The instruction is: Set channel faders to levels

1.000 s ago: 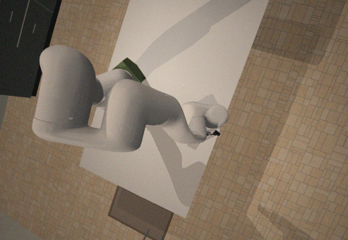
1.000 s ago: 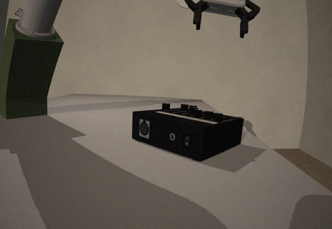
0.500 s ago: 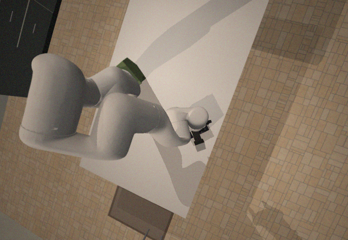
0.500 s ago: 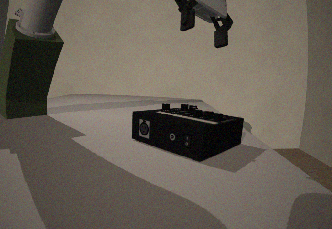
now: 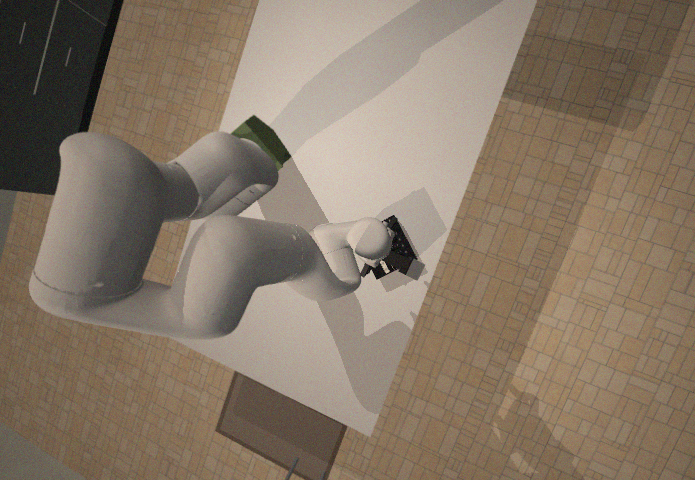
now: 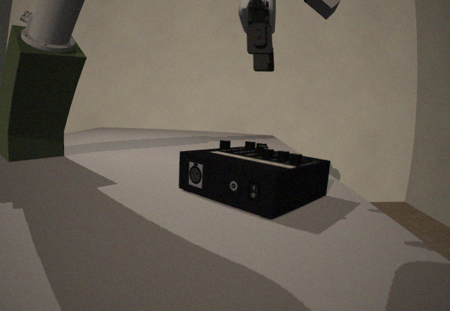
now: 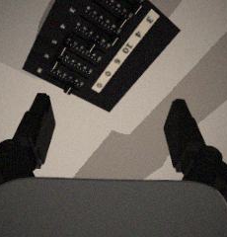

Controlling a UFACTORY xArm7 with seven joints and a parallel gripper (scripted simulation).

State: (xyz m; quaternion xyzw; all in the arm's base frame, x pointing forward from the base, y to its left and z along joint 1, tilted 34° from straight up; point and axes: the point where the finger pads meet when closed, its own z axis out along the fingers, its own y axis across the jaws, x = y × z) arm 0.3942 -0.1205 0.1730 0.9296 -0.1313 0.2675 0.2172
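My gripper is now 13 cm above the master fader cap, 6 cm to the right of it and 3 cm past it.
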